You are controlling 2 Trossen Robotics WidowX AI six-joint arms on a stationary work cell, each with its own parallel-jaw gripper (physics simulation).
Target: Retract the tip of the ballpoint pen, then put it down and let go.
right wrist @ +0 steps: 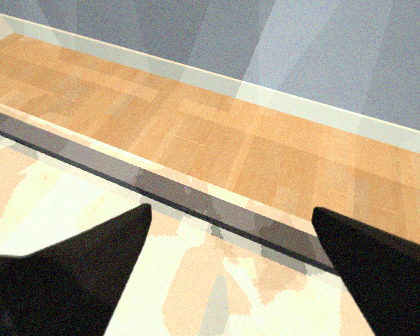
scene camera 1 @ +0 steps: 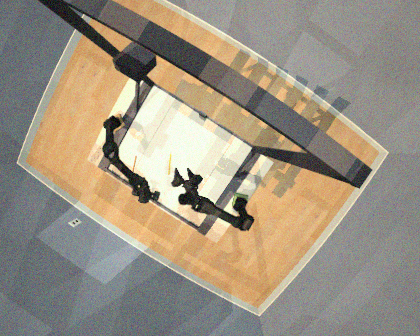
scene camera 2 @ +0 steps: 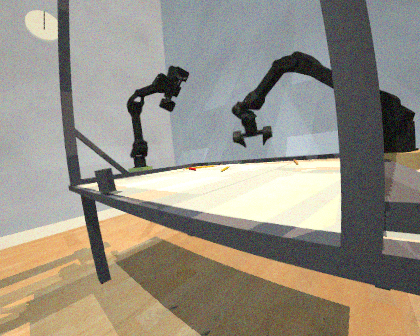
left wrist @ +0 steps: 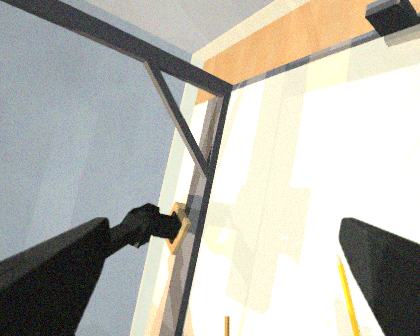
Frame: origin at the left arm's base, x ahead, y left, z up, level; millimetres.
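Seen in the pictures: left gripper, between the fingertips: (scene camera 1: 181, 167) (scene camera 2: 177, 90) (left wrist: 225, 229); right gripper, between the fingertips: (right wrist: 231, 212) (scene camera 2: 254, 146); left arm's base, origin of its link: (scene camera 1: 240, 201); right arm's base, origin of its link: (scene camera 1: 116, 122) (scene camera 2: 395, 151) (left wrist: 173, 227).
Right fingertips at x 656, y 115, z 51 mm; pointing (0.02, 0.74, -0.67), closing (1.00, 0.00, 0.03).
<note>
Offsets run from my right fingertips to a thing's top centre. "*": to the spot under its first point. Level surfaces: height alone.
Slim stick-like objects lie on the white table; which one is the ballpoint pen I cannot tell. A yellow stick @(98 mm back, 268 mm right, 80 mm down) (scene camera 1: 170, 164) (scene camera 2: 225, 169) (left wrist: 348, 300) lies near the middle. A short orange-brown stick @(172 mm ahead, 190 mm right, 82 mm down) (scene camera 1: 135, 163) (scene camera 2: 295, 162) (left wrist: 227, 326) lies farther left in scene camera 1. A small red piece @(* 285 mm back, 173 mm right, 84 mm down) (scene camera 2: 192, 169) lies beside a thin yellow piece @(314 mm back, 42 mm right, 82 mm down) (scene camera 2: 206, 166) in scene camera 2. My left gripper (scene camera 1: 185, 175) (scene camera 2: 174, 90) (left wrist: 225, 229) is open and empty, raised above the table. My right gripper (scene camera 1: 150, 196) (scene camera 2: 255, 144) (right wrist: 231, 212) is open and empty above the table's edge region.
The white table @(89 mm down) (scene camera 1: 190, 125) (scene camera 2: 280, 205) has a dark frame rim. A dark overhead beam (scene camera 1: 210, 62) crosses scene camera 1. A dark upright post (scene camera 2: 356, 125) stands at the right in scene camera 2. A small dark block @(268 mm back, 664 mm right, 32 mm down) (scene camera 2: 105, 180) (left wrist: 392, 17) sits at the table's edge.
</note>
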